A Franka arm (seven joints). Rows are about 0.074 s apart.
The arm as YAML. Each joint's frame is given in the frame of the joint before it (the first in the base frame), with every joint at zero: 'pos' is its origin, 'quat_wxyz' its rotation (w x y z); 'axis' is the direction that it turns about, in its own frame. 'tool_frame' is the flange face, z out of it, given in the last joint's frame.
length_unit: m
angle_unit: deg
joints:
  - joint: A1
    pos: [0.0, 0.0, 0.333]
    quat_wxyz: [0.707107, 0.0, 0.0, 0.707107]
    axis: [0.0, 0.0, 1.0]
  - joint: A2
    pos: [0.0, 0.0, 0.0]
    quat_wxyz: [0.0, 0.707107, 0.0, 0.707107]
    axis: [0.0, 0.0, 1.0]
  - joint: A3
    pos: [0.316, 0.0, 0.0]
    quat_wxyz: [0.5, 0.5, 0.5, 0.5]
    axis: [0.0, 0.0, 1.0]
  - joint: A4
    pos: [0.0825, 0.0, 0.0]
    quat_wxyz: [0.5, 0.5, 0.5, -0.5]
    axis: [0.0, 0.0, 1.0]
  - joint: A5
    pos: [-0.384, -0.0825, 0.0]
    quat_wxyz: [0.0, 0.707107, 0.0, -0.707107]
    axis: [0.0, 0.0, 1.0]
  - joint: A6
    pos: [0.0, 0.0, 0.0]
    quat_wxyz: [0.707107, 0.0, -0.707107, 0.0]
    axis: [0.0, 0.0, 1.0]
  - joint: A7
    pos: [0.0, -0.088, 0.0]
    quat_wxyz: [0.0, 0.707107, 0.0, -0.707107]
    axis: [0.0, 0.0, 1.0]
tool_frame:
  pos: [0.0, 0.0, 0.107]
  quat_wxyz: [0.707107, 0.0, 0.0, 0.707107]
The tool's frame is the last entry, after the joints.
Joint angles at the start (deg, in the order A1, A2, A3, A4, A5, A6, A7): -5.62, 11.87, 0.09, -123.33, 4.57, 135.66, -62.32
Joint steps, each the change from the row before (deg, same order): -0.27, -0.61, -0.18, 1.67, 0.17, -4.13, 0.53; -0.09, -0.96, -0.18, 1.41, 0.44, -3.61, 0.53; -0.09, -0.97, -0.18, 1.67, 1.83, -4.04, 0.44; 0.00, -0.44, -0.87, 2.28, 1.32, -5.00, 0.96; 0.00, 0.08, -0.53, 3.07, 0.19, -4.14, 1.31; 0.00, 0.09, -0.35, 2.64, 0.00, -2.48, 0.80; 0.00, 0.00, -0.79, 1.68, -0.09, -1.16, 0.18; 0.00, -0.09, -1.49, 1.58, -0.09, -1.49, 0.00; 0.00, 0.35, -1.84, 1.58, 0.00, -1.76, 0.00; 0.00, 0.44, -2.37, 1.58, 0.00, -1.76, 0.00; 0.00, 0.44, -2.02, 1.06, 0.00, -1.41, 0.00; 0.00, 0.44, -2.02, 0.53, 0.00, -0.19, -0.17
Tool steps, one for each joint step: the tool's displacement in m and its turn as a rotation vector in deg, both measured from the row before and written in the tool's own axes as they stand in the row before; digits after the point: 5 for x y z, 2 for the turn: -0.00155, 0.00303, -0.01218, 1.72, -0.66, 0.96; -0.00046, 0.00076, -0.01478, 1.29, -0.19, 0.92; 0.00048, -0.00045, -0.01655, 2.01, 0.76, 1.55; -0.00361, 0.00239, -0.01564, 2.54, 0.01, 2.20; 0.00105, 0.00392, -0.01831, 1.13, -0.27, 1.53; 0.00215, 0.00359, -0.01735, 0.00, 0.17, 0.80; -0.00300, 0.00576, -0.01309, -0.52, 0.31, 0.70; -0.00939, 0.00862, -0.01363, -0.34, 0.16, 1.22; -0.01229, 0.01113, -0.00936, 0.22, -0.19, 1.65; -0.01666, 0.01403, -0.00926, 0.20, -0.23, 2.18; -0.01474, 0.01174, -0.00507, 0.37, -0.36, 1.91; -0.01474, 0.01293, -0.00260, -0.24, -0.01, 1.81
